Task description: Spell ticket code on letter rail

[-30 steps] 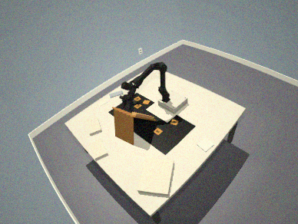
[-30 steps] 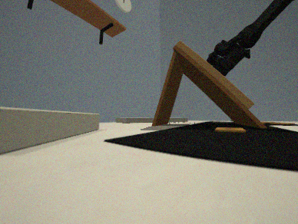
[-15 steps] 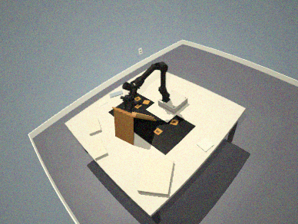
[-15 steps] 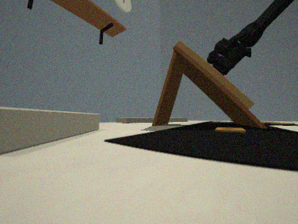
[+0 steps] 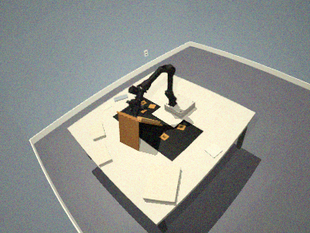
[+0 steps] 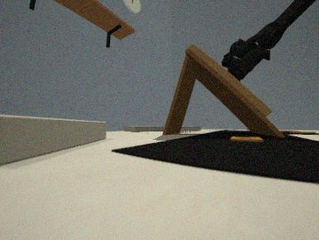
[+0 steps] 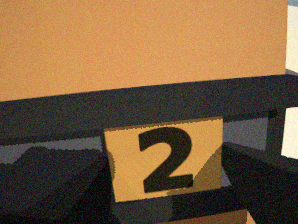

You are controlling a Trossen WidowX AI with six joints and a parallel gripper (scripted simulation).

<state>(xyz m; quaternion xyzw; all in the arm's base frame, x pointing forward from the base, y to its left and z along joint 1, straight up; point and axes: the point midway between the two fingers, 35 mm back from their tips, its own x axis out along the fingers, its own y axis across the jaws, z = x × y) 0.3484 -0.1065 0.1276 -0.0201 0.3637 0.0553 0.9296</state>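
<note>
Now: the white ticket 80 mm below my gripper tip, 80 mm behind it and 60 mm to the left of it. From my gripper tip the other things lie so: grey-blue piece 470 mm to the right, 230 mm behind, 170 mm below; then black mat 170 mm below, 170 mm behind, 100 mm to the left; then letter tile right at my gripper tip.
</note>
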